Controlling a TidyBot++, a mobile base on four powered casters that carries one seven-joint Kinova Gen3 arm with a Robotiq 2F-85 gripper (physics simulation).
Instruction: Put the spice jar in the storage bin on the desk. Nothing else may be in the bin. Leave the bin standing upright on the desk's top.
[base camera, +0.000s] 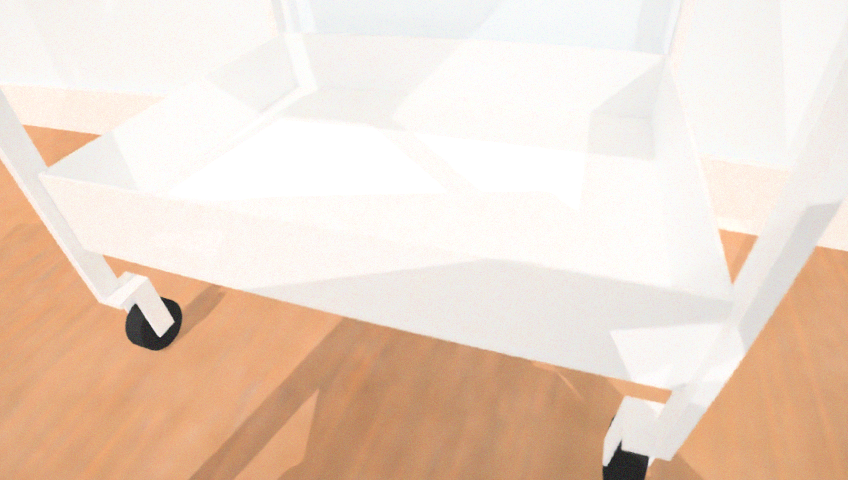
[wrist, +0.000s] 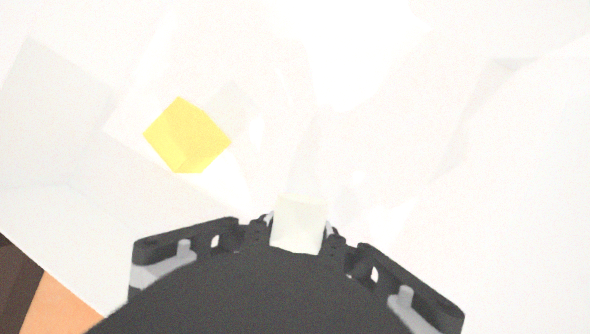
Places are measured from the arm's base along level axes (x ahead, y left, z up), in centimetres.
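Pixels of known places: gripper, fingertip midpoint: (wrist: 298, 225).
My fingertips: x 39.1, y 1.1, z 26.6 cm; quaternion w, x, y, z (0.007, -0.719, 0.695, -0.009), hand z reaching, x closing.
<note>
For each thing: its top centre in the pictures, then the offset to it from my fingertips. Level surfaces: height alone.
- spice jar at its top centre: (wrist: 293, 249) dy +0.0, dx -0.4, dz +4.3 cm
- yellow cube at its top centre: (wrist: 175, 134) dy +11.2, dx +6.0, dz +3.6 cm
- wooden floor at its surface level: dz -66.2 cm
My gripper (wrist: 298, 225) is at the bottom middle of the wrist view, with its two fingertips closed against the sides of a small pale, cream-coloured block-like thing, which I take to be the spice jar (wrist: 298, 215). The fingers hide part of its sides and the dark gripper body hides its lower end. It is over a white surface; whether it touches that surface I cannot tell. The storage bin and the desk cannot be made out in either view.
A yellow cube (wrist: 187, 137) sits on the white surface, left of the gripper. In the base camera view a white cart (base camera: 380, 297) with a walled lower tray, upright posts and black casters stands close in front, on a wooden floor (base camera: 380, 416) before a pale wall.
</note>
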